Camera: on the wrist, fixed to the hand. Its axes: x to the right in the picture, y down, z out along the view.
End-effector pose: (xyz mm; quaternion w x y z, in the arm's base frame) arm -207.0 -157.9 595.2 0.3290 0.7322 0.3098 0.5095
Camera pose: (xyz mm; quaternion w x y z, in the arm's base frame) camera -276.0 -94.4 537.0 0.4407 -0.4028 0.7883 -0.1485
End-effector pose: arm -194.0 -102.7 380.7 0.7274 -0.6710 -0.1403 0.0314
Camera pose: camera -193.5 -170.7 467.6 0.0698 0.1120 -0.4978 -0.8572
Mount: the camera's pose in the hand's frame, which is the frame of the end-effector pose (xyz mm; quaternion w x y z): -1.4 -92.2 -60.7 0.0186 -0.0076 0.2193 -0.9754
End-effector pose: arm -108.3 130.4 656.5 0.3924 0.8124 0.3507 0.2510
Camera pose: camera -185.0 198.5 615.7 0.1814 -0.3850 0.8831 -0.1973
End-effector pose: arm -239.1 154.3 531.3 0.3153 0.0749 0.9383 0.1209
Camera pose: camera -280.9 54.6 553.7 0.0814 0.9428 -0.1587 0.2817
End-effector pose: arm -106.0 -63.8 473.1 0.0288 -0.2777 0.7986 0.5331
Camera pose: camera -45.9 -141.4 422.6 0.3433 -0.9013 -0.2538 -0.0730
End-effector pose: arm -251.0 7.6 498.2 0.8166 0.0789 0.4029 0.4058
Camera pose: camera -240.1 -66.1 416.8 0.3233 -0.4867 0.2605 -0.7686
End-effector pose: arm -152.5 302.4 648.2 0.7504 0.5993 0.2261 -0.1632
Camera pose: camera -210.0 340.4 561.9 0.1903 0.1793 -0.7546 0.6019
